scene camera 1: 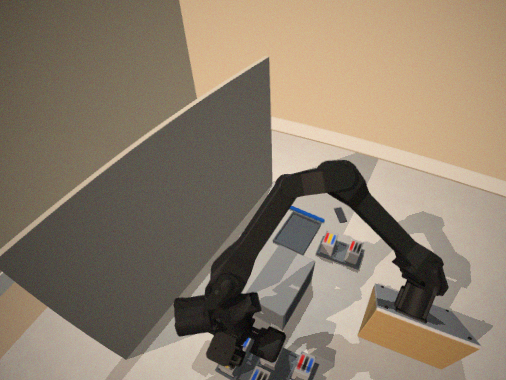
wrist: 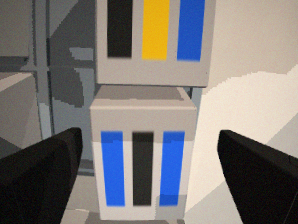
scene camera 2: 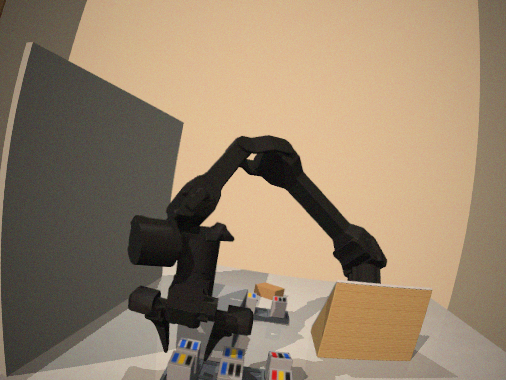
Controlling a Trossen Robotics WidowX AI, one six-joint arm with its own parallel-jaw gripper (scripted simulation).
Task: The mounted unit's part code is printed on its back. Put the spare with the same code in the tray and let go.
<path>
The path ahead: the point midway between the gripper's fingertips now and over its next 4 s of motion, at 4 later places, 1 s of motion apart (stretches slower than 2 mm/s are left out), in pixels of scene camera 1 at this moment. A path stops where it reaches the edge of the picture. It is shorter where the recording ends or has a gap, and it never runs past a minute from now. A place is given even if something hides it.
My gripper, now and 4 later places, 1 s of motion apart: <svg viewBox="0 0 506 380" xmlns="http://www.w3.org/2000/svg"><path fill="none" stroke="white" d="M241 341L242 336L237 306L270 216L299 195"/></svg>
</path>
